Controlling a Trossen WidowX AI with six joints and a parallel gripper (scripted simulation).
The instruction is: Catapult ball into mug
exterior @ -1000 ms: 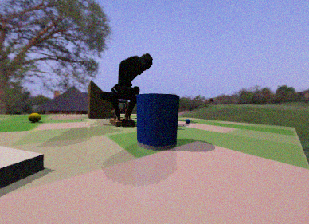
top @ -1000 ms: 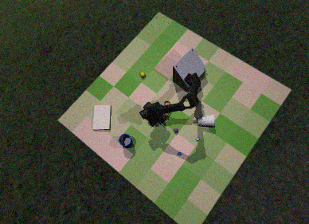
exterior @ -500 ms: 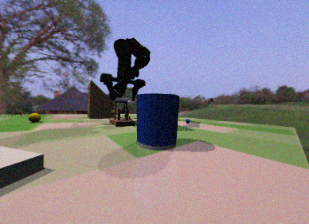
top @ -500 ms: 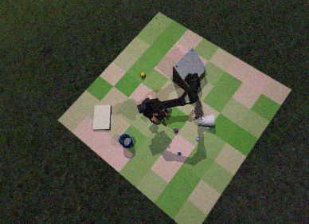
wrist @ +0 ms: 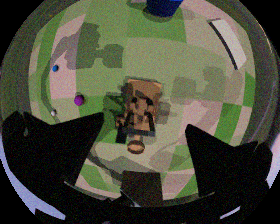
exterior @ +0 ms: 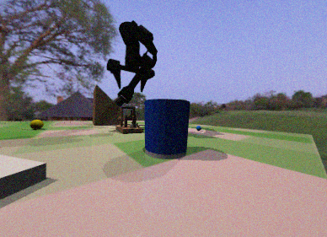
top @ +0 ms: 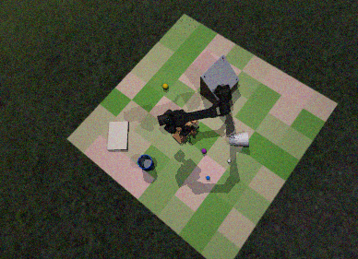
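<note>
Right now my gripper tip is 19 cm to the right of the purple ball and 15 cm above it. The rest, counted from my gripper tip: blue ball (13 cm ahead, 31 cm to the left, 16 cm below); wooden catapult (7 cm behind, 4 cm to the left, 12 cm below); blue mug (27 cm ahead, 6 cm to the right, 14 cm below).
</note>
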